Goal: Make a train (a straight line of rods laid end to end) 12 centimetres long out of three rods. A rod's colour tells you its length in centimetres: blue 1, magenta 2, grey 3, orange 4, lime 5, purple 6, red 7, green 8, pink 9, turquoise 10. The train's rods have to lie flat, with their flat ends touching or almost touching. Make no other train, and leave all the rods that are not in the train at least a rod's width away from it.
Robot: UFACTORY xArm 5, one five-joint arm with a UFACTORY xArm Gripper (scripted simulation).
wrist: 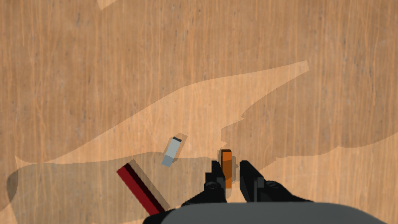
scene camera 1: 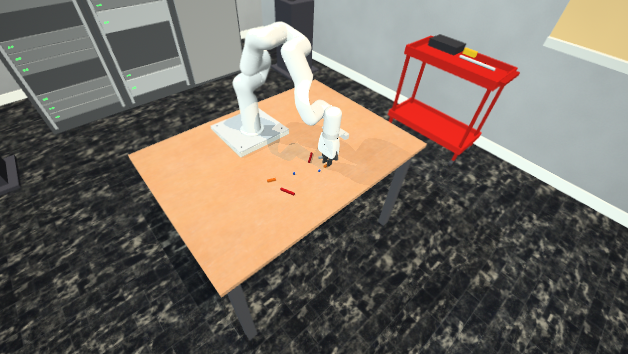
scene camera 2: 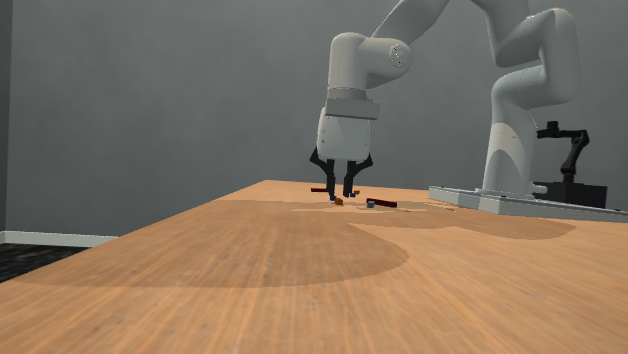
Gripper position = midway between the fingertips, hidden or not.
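The gripper [scene camera 2: 338,196] is visible, and the wrist view contains the gripper [wrist: 228,174] too.
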